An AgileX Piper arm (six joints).
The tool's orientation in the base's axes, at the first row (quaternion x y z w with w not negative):
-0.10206, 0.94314, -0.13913, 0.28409
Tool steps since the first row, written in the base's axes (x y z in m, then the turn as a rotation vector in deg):
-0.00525, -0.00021, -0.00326, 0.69, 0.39, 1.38
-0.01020, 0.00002, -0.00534, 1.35, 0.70, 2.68
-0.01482, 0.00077, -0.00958, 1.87, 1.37, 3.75
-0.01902, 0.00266, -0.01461, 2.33, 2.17, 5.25
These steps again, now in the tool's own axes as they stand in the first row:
0.00600, 0.00144, -0.00031, -1.37, -0.15, -0.79
0.01105, 0.00289, -0.00149, -2.65, -0.35, -1.52
0.01677, 0.00548, -0.00086, -3.80, -0.13, -2.22
0.02225, 0.00934, 0.00041, -5.16, 0.09, -3.33

